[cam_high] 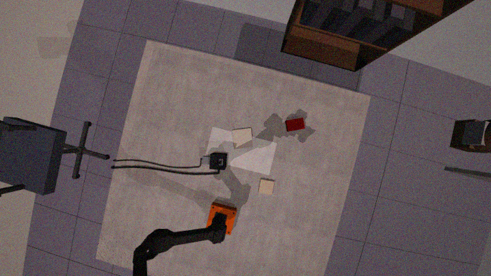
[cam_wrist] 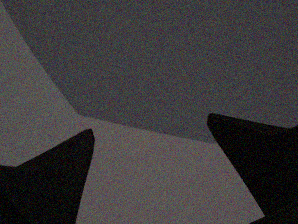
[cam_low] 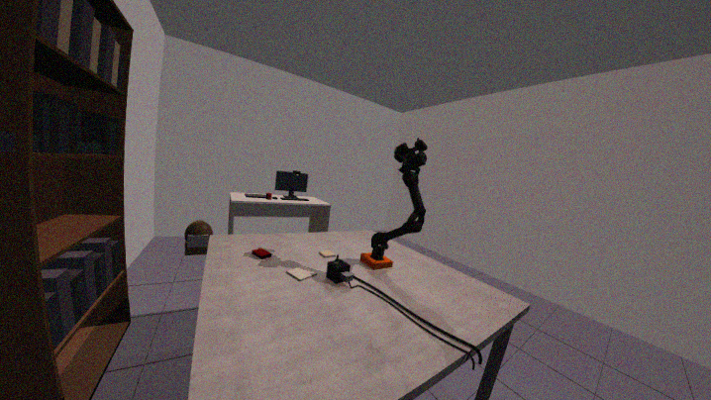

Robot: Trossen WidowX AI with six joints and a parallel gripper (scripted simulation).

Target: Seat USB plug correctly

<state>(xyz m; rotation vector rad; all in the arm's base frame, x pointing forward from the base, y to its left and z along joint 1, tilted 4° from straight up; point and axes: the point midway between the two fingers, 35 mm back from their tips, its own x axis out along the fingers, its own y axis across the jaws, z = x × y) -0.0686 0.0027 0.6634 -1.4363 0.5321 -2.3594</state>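
The USB plug is 63 cm below my gripper tip, 42 cm ahead of it and 5 cm to the left of it. From my gripper tip the other things lie so: red block (71 cm below, 70 cm ahead, 29 cm to the right).
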